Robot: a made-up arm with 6 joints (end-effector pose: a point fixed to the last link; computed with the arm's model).
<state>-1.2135 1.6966 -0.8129 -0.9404 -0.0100 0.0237</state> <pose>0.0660 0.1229 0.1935 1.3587 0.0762 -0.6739</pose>
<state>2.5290 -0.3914 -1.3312 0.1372 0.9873 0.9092</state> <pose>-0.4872 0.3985 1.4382 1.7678 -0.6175 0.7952</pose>
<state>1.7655 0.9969 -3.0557 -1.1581 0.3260 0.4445</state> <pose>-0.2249 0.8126 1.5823 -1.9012 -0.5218 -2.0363</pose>
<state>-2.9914 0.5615 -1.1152 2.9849 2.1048 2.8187</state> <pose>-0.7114 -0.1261 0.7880 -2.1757 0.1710 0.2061</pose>
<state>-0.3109 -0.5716 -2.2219 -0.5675 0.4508 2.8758</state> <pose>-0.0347 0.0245 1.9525 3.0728 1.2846 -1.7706</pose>
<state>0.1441 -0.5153 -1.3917 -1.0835 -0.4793 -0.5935</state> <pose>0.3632 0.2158 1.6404 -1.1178 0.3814 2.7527</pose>
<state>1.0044 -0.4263 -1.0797 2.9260 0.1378 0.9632</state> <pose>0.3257 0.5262 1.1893 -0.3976 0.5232 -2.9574</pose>
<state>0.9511 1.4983 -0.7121 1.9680 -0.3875 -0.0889</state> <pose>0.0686 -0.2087 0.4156 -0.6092 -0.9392 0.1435</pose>
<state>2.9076 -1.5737 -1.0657 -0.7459 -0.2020 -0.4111</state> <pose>0.2185 -0.1613 1.6840 -1.8965 0.5028 -0.9172</pose>
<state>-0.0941 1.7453 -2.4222 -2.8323 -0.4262 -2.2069</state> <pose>0.6802 -0.0449 0.2820 1.1615 -0.5394 -1.6921</pose>
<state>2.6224 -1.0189 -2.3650 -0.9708 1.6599 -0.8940</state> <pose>0.4886 -0.1594 1.8093 -1.6307 -0.7395 -2.0122</pose>
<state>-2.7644 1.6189 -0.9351 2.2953 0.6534 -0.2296</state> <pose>0.1116 0.0736 0.2091 0.2878 -0.4210 1.3599</pose>
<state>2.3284 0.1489 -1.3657 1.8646 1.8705 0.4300</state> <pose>-0.6175 0.4532 1.1121 2.1293 0.9370 1.9193</pose>
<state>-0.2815 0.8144 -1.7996 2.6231 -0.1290 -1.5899</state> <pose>0.7710 -0.3295 0.7176 1.9561 -0.6606 -2.2928</pose>
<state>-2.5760 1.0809 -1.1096 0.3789 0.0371 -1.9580</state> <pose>-0.4906 -0.2791 0.3186 0.8396 -0.6625 -1.2126</pose>
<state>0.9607 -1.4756 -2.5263 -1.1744 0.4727 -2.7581</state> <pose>-0.5872 -0.7783 1.3759 -1.6608 0.1457 0.8430</pose>
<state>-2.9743 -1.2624 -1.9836 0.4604 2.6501 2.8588</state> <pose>0.3938 0.0161 1.5713 0.9159 -0.0689 0.6809</pose>
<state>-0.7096 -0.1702 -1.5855 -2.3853 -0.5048 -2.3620</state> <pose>0.5276 -0.3322 1.3478 2.1465 0.0240 -2.6055</pose>
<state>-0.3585 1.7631 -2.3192 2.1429 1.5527 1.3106</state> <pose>0.7783 -0.1814 0.2998 -0.6465 0.5836 2.8781</pose>
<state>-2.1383 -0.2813 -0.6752 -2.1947 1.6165 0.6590</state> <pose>-0.4043 -0.5107 1.0115 -1.2644 0.1877 -1.1384</pose>
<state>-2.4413 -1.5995 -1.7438 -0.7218 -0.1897 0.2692</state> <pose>0.6245 0.4168 1.5641 -2.2453 1.0135 0.4949</pose>
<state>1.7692 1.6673 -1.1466 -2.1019 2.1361 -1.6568</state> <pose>0.1234 0.1735 0.1942 2.8065 -0.1015 -1.3678</pose>
